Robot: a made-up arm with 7 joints. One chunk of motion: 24 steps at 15 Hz.
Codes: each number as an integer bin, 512 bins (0 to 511) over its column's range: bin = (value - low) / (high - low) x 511, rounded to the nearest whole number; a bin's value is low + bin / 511 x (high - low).
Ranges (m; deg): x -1.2..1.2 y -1.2..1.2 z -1.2..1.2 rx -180..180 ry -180..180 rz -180..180
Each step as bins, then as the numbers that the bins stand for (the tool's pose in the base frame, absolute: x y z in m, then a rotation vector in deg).
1 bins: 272 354 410 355 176 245
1 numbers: 0.0775 0.4626 0.7256 70.10 -56.01 -7.40
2 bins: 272 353 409 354 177 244
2 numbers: 0.0775 0.4579 0.7209 69.39 -55.30 -8.10
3 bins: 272 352 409 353 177 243
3 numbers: 0.0775 0.4532 0.7209 68.69 -55.30 -8.81
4 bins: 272 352 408 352 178 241
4 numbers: 0.0775 0.4532 0.7162 67.98 -54.60 -10.22
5 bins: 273 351 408 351 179 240
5 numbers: 0.0822 0.4485 0.7162 67.28 -53.89 -10.92
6 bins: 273 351 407 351 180 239
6 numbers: 0.0822 0.4485 0.7115 67.28 -53.19 -11.62
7 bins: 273 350 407 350 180 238
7 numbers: 0.0822 0.4438 0.7115 66.58 -53.19 -12.33
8 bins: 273 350 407 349 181 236
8 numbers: 0.0822 0.4438 0.7115 65.87 -52.49 -13.74
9 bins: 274 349 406 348 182 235
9 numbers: 0.0869 0.4391 0.7068 65.17 -51.78 -14.44
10 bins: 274 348 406 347 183 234
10 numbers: 0.0869 0.4344 0.7068 64.46 -51.08 -15.15
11 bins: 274 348 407 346 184 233
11 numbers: 0.0869 0.4344 0.7115 63.76 -50.37 -15.85
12 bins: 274 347 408 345 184 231
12 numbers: 0.0869 0.4297 0.7162 63.05 -50.37 -17.26
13 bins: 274 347 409 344 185 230
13 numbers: 0.0869 0.4297 0.7209 62.35 -49.67 -17.96
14 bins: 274 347 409 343 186 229
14 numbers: 0.0869 0.4297 0.7209 61.64 -48.96 -18.67
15 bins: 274 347 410 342 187 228
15 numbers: 0.0869 0.4297 0.7256 60.94 -48.26 -19.37
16 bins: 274 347 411 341 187 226
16 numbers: 0.0869 0.4297 0.7303 60.23 -48.26 -20.78
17 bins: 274 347 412 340 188 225
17 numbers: 0.0869 0.4297 0.7350 59.53 -47.55 -21.49
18 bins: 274 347 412 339 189 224
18 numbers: 0.0869 0.4297 0.7350 58.83 -46.85 -22.19
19 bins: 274 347 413 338 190 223
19 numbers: 0.0869 0.4297 0.7397 58.12 -46.14 -22.90
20 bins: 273 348 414 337 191 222
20 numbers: 0.0822 0.4344 0.7444 57.42 -45.44 -23.60
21 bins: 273 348 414 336 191 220
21 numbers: 0.0822 0.4344 0.7444 56.71 -45.44 -25.01
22 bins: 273 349 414 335 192 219
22 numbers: 0.0822 0.4391 0.7444 56.01 -44.74 -25.71
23 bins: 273 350 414 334 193 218
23 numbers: 0.0822 0.4438 0.7444 55.30 -44.03 -26.42
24 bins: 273 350 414 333 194 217
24 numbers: 0.0822 0.4438 0.7444 54.60 -43.33 -27.12
